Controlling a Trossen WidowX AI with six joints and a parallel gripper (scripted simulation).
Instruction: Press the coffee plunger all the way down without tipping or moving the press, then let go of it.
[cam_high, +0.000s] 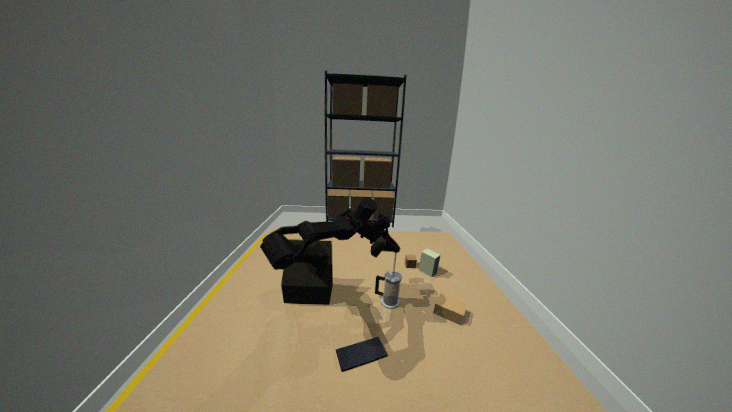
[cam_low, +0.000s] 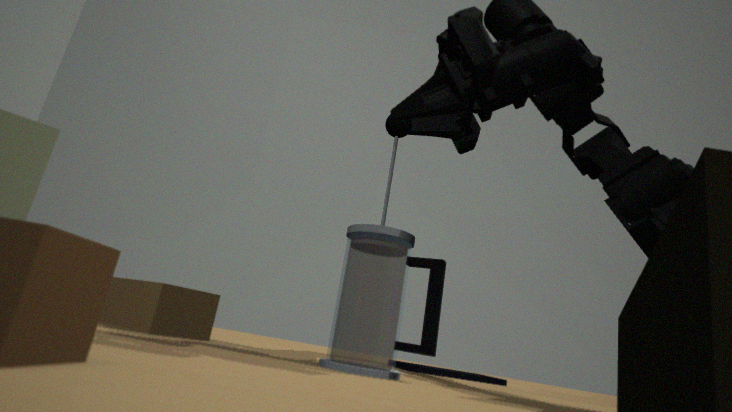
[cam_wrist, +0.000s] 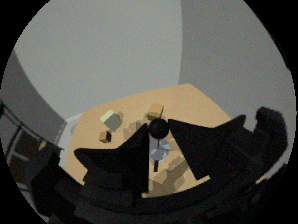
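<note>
Now: the coffee press 2 cm behind my gripper tip, 1 cm to the left of it and 13 cm below it. Round my gripper tip: dark flat pad (11 cm behind, 24 cm to the right, 25 cm below).
</note>
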